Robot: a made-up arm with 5 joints.
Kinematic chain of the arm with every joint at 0, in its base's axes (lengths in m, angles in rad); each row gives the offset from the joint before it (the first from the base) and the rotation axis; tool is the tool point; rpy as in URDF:
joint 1: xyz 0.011 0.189 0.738 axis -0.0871 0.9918 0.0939
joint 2: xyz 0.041 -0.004 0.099 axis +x
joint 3: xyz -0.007 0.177 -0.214 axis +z
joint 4: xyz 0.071 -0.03 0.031 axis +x
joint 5: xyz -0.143 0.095 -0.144 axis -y
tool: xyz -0.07 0.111 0.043 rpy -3.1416 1.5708 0
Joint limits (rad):
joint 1: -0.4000..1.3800
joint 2: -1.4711..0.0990
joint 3: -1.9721..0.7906
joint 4: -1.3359..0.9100
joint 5: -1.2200..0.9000
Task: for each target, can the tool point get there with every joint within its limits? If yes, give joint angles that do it. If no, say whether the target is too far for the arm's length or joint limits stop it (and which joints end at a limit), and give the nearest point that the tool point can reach.
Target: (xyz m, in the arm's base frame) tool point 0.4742 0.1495 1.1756
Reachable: no: joint limits stop it (at a limit: joint 1, joint 2, joint 3, joint 4, joint 5) | nearest point 0.3017 0.4065 0.8616 | short by 0.441 m
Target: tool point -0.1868 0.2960 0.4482
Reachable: yes | joints 1.0150 -0.4654 -1.1958 -0.2744 -0.8829
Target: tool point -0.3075 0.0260 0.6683
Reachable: yes | joints 0.9452 -1.1659 0.1698 0.0619 0.0267
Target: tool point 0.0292 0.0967 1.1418
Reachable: no: joint limits stop it (at a limit: joint 1, joint 2, joint 3, joint 4) | nearest point -0.1361 0.0785 0.9304 | short by 0.269 m
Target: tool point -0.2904 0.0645 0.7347
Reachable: yes | joints 1.0726 -1.1153 0.3725 0.1122 -0.3565
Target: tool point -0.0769 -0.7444 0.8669
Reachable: no: too far | nearest point -0.0892 -0.2648 0.8265 | short by 0.481 m
